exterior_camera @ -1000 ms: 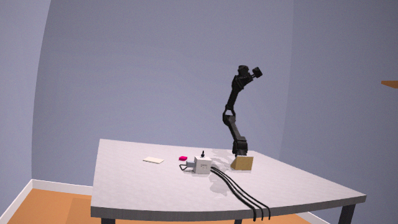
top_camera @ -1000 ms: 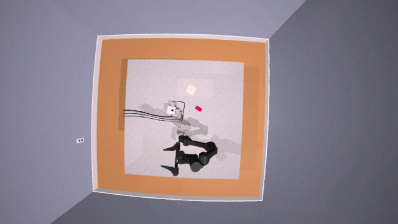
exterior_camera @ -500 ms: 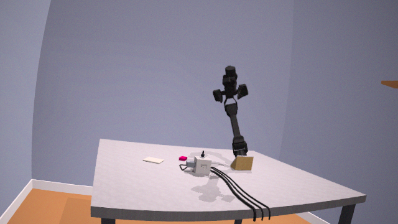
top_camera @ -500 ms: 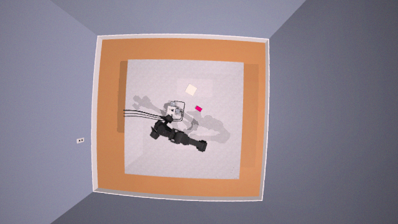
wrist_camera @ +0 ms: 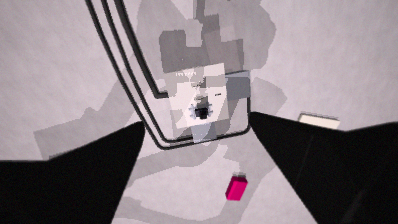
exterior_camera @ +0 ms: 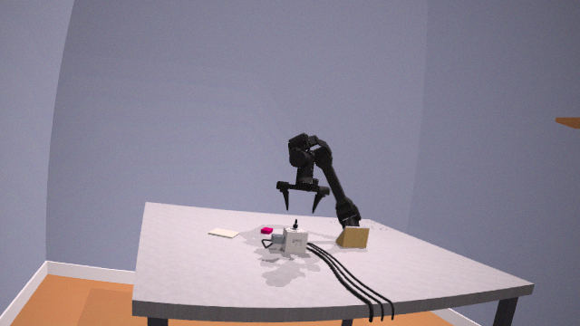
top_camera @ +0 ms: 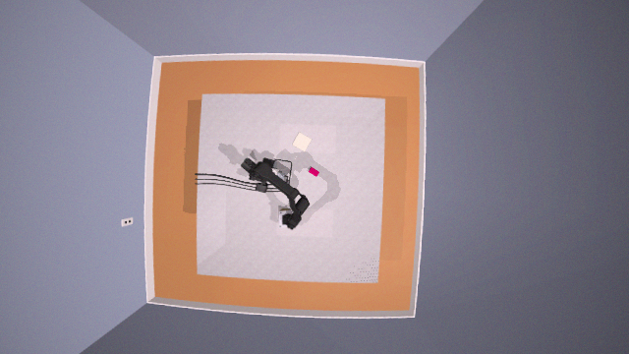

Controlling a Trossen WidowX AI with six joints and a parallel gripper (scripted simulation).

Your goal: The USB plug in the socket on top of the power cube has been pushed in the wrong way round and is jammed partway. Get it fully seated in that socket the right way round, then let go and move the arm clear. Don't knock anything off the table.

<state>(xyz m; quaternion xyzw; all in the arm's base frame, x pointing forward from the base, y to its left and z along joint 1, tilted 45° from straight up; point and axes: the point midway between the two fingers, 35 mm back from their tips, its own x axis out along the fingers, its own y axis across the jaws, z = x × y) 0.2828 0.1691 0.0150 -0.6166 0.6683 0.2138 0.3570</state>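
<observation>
Right now my gripper tip is 50 mm above the black USB plug, 10 mm to the left of it and 10 mm short of it. From my gripper tip the other things lie so: cream flat card 240 mm ahead, 180 mm to the right, 140 mm below; then magenta block 270 mm to the right, 140 mm below, 40 mm ahead.
</observation>
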